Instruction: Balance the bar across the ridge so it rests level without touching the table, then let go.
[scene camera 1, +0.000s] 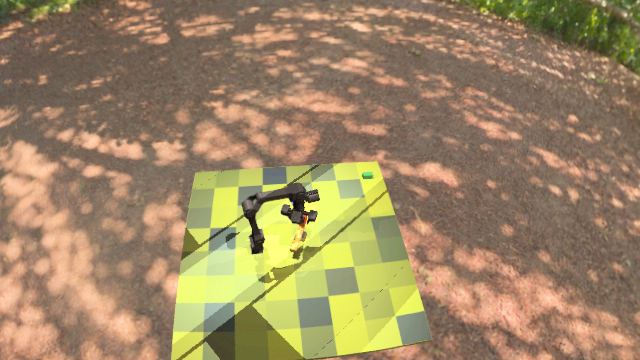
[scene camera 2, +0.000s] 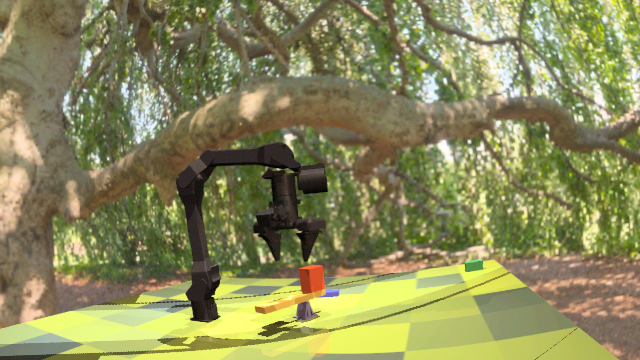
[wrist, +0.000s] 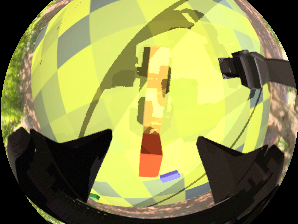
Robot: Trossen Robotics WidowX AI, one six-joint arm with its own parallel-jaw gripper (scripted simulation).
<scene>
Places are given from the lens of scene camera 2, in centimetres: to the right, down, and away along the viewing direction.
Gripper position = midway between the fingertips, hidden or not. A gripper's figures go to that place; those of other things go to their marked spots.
my gripper (scene camera 2: pixel 291 261): -7, 19, 83
bar (scene camera 2: pixel 312 283): -2, 26, 86
</scene>
